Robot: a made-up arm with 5 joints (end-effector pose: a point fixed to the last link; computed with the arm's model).
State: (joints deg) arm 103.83 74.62 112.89 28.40 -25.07
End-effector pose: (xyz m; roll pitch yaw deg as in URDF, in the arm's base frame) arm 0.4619 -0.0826 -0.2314 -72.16 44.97 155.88
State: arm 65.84 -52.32 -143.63 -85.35 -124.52
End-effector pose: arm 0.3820 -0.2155 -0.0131 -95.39 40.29 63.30
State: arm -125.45 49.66 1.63 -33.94 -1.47
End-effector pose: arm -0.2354 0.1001 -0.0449 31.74 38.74 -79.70
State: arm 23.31 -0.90 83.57 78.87 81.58
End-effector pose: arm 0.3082 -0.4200 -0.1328 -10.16 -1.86 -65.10
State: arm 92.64 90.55 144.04 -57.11 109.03
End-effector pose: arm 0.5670 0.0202 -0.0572 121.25 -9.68 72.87
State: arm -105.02 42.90 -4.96 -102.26 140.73
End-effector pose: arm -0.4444 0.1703 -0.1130 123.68 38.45 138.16
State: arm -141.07 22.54 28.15 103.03 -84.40
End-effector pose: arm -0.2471 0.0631 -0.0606 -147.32 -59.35 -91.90
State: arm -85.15 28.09 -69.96 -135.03 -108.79
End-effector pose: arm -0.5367 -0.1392 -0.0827 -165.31 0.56 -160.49
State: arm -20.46 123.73 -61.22 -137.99 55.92
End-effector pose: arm -0.1951 -0.3152 -0.1415 84.26 -22.65 58.74
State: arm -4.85 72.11 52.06 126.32 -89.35
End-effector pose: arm -0.0319 -0.2470 -0.2896 -140.52 -11.39 48.16
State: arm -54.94 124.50 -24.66 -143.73 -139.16
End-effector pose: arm -0.5207 -0.1570 -0.2719 86.09 47.18 -145.75
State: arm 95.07 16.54 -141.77 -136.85 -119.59
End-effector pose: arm 0.4303 0.1303 -0.1292 -124.16 73.28 23.59
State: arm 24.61 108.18 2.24 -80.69 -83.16
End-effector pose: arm 0.2266 -0.3565 -0.1236 83.71 19.05 34.12
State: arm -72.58 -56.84 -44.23 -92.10 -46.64
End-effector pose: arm -0.5115 0.0668 0.1242 -89.04 -31.71 108.46
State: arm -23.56 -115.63 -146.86 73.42 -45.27
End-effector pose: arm -0.4737 -0.4941 0.1294 96.37 -36.72 -10.85
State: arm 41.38 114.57 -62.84 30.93 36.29
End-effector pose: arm 0.2292 -0.2560 -0.2912 -122.61 21.30 -159.86
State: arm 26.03 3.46 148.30 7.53 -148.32
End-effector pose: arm 0.1379 -0.6061 -0.1072 -36.32 26.97 -165.69
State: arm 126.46 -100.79 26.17 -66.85 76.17
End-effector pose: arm 0.3162 0.1862 0.0408 -64.86 -15.88 112.56
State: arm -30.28 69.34 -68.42 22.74 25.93
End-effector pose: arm -0.0338 -0.4127 -0.1314 -169.41 71.24 89.62
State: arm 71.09 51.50 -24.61 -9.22 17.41
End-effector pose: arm 0.2929 0.0255 -0.0520 49.88 60.09 103.00
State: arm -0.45 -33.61 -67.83 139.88 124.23
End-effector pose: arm 0.0563 -0.3024 0.2358 -166.04 -14.94 68.62
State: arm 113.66 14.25 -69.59 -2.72 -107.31
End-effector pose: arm 0.4453 0.1444 0.2316 84.22 -22.52 10.56
